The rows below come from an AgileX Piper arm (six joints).
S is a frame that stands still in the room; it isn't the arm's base.
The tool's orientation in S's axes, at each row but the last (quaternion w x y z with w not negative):
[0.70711, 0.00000, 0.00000, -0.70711]
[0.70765, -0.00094, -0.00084, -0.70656]
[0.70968, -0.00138, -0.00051, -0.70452]
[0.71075, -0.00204, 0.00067, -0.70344]
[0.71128, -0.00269, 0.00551, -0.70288]
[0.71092, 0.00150, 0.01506, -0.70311]
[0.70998, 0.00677, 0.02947, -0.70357]
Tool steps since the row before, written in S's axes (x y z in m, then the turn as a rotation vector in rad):
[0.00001, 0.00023, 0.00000, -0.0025, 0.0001, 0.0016]
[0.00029, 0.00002, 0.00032, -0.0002, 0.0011, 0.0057]
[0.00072, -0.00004, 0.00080, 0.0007, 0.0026, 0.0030]
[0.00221, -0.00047, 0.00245, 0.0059, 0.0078, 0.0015]
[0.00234, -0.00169, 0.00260, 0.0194, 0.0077, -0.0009]
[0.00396, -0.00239, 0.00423, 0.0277, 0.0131, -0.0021]
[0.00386, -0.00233, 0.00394, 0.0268, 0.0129, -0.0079]
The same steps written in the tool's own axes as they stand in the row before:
[-0.00023, 0.00001, 0.00000, -0.0001, -0.0025, 0.0016]
[-0.00002, 0.00029, 0.00032, -0.0011, -0.0002, 0.0057]
[0.00005, 0.00072, 0.00080, -0.0026, 0.0007, 0.0030]
[0.00050, 0.00220, 0.00246, -0.0077, 0.0060, 0.0015]
[0.00171, 0.00229, 0.00263, -0.0075, 0.0195, -0.0007]
[0.00233, 0.00385, 0.00436, -0.0127, 0.0279, -0.0019]
[0.00216, 0.00371, 0.00418, -0.0123, 0.0272, -0.0077]

